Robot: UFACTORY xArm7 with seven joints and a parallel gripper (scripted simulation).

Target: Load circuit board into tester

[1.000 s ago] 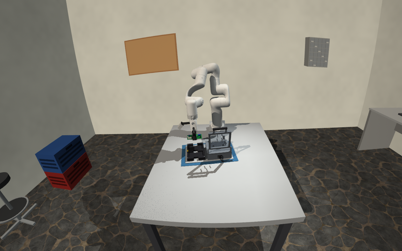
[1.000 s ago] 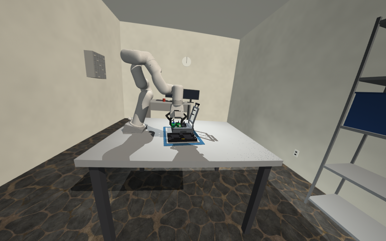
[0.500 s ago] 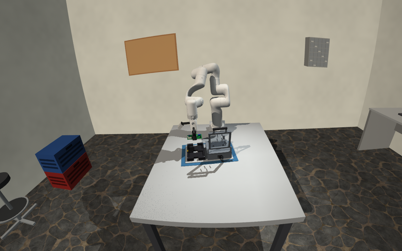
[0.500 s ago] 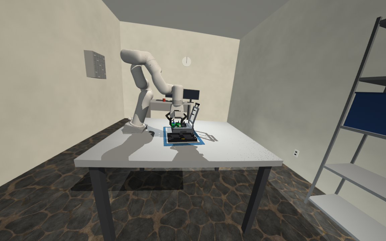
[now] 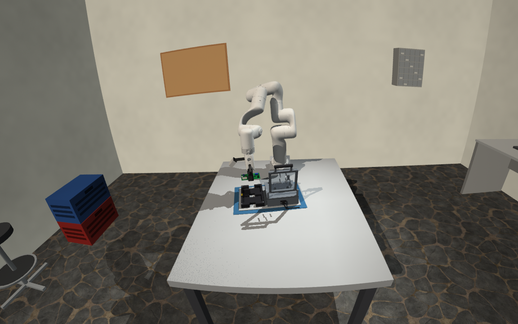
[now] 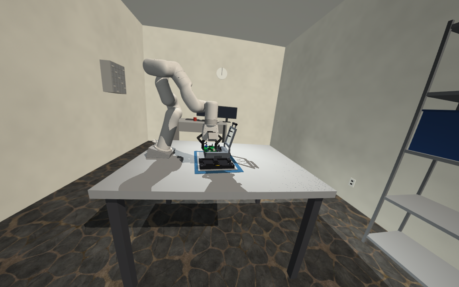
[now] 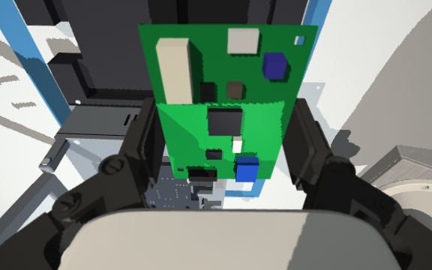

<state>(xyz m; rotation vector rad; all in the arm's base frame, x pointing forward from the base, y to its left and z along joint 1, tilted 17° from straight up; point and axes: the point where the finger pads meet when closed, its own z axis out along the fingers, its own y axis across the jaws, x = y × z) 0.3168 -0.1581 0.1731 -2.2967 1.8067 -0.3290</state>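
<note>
My gripper is now right at the green circuit board. Round my hand: lid 150 mm ahead, 200 mm to the left, 60 mm above; tester plate 30 mm ahead, 190 mm to the left, 50 mm below; black latch hook 50 mm behind, 220 mm to the left, 40 mm below.
</note>
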